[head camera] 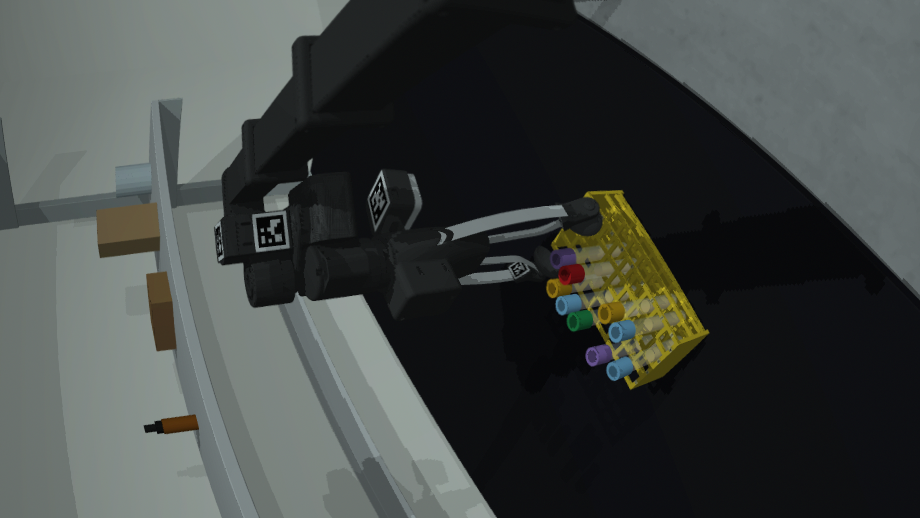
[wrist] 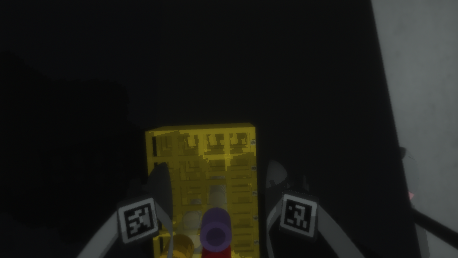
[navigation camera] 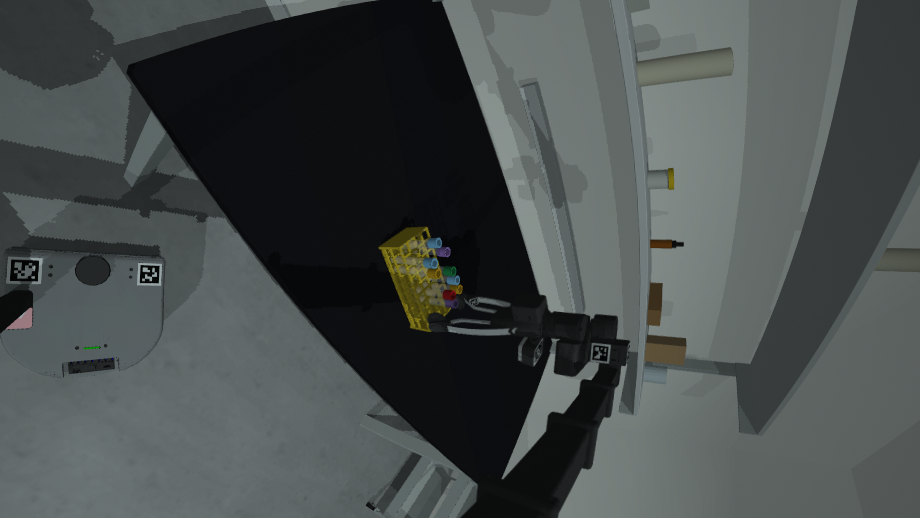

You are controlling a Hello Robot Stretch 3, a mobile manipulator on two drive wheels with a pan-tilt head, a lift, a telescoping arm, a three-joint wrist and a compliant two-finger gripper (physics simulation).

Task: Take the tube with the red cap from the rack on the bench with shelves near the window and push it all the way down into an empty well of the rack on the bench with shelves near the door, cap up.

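Places are measured from the robot's base along level axes (x down, y left, z ahead), in metres.
Pixels of known places: gripper, fingertip midpoint: (head camera: pixel 578 239) (navigation camera: pixel 440 309); robot's base, link origin: (navigation camera: pixel 93 268).
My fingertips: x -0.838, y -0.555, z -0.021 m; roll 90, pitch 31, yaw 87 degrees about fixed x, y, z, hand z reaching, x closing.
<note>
For each thing: its top centre in the pictures, then the offset to it from my fingertips. "spot": a spot on its surface instead. Level surfaces: height alone.
- red-capped tube, surface spot: (head camera: pixel 571 274) (navigation camera: pixel 450 295) spot: dy +0.029, dx -0.042, dz +0.034 m
- yellow rack, surface spot: (head camera: pixel 670 361) (navigation camera: pixel 403 237) spot: dy +0.074, dx +0.046, dz +0.142 m
- purple-capped tube, surface spot: (head camera: pixel 562 258) spot: dy +0.019, dx -0.043, dz +0.018 m
- light-blue, surface spot: (head camera: pixel 621 331) spot: dy +0.091, dx -0.043, dz +0.092 m
- bench, surface height: dx +0.076 m
- orange marker, surface spot: (navigation camera: pixel 661 243) spot: dy -0.428, dx -0.413, dz +0.183 m
- yellow-lidded jar, surface spot: (navigation camera: pixel 657 178) spot: dy -0.244, dx -0.404, dz +0.313 m
The red-capped tube (head camera: pixel 571 274) (navigation camera: pixel 449 295) (wrist: pixel 216 253) stands cap up in the yellow rack (head camera: pixel 670 361) (navigation camera: pixel 403 238) (wrist: pixel 202 128), which rests on a black bench top. A purple-capped tube (head camera: pixel 562 258) (wrist: pixel 216 230) stands right beside it and partly covers the red cap in the wrist view. My gripper (head camera: pixel 564 238) (navigation camera: pixel 448 312) (wrist: pixel 218 181) is open, with its fingers spread at the rack's end near the purple cap. No tube is gripped. The fingertips show to either side of the rack's upper part in the wrist view. The other rack does not show.
Orange (head camera: pixel 610 312), green (head camera: pixel 579 321), light-blue (head camera: pixel 621 331) and more purple caps (head camera: pixel 598 355) stand farther along the rack. A wall shelf (navigation camera: pixel 634 193) behind the bench (navigation camera: pixel 289 160) carries brown boxes (navigation camera: pixel 666 350), an orange marker (navigation camera: pixel 661 243) and a yellow-lidded jar (navigation camera: pixel 657 178).
</note>
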